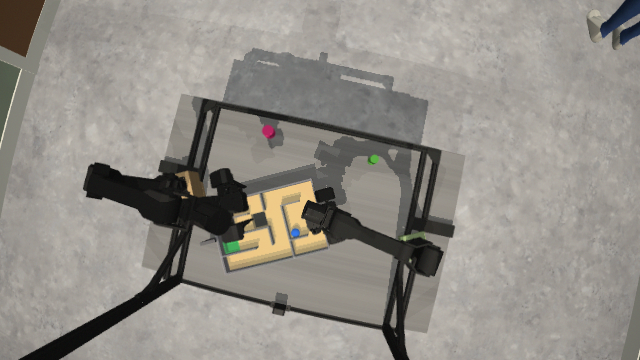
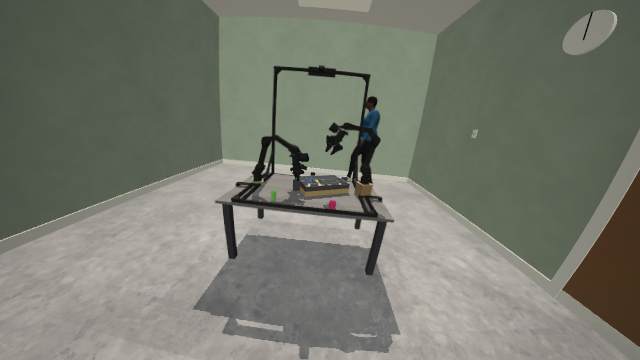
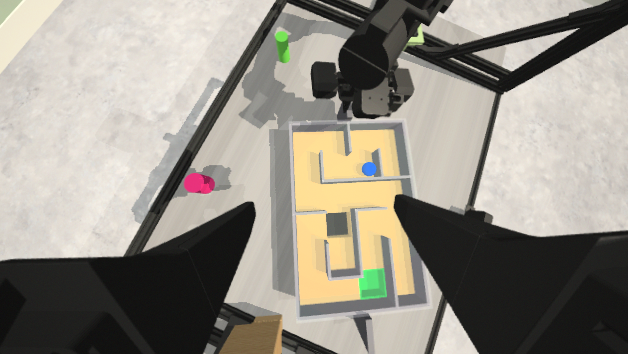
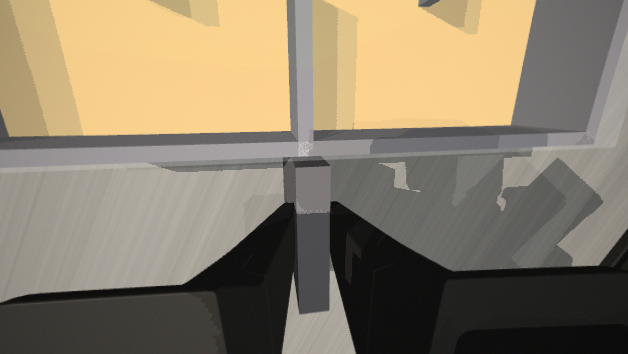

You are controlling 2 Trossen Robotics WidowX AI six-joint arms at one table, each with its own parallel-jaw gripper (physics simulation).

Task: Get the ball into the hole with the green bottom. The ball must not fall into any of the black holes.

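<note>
The blue ball [image 1: 295, 233] [image 2: 310, 181] [image 3: 369, 169] is inside the maze box [image 2: 325, 191] [image 3: 293, 170], in a corner between a short wall and a long cross wall. The green-bottomed hole [image 1: 231, 246] [image 3: 372, 283] is near the opposite end. A black hole [image 1: 259, 219] [image 3: 337, 224] lies between them. My right gripper [image 3: 347, 111] [image 4: 310, 212] is shut on the grey handle [image 4: 313, 187] at the ball's end. My left gripper [image 2: 330, 151] [image 3: 324, 204] is open and empty, above the maze. The other handle [image 1: 207, 241] [image 3: 369, 332] is free.
A pink cylinder [image 1: 268, 132] [image 2: 332, 205] [image 3: 197, 183] and a green cylinder [image 1: 373, 159] [image 2: 273, 196] [image 3: 282, 47] stand on the table. A wooden block [image 1: 193, 184] [image 2: 363, 189] [image 3: 255, 335] is at the left arm's base. Black frame bars border the table.
</note>
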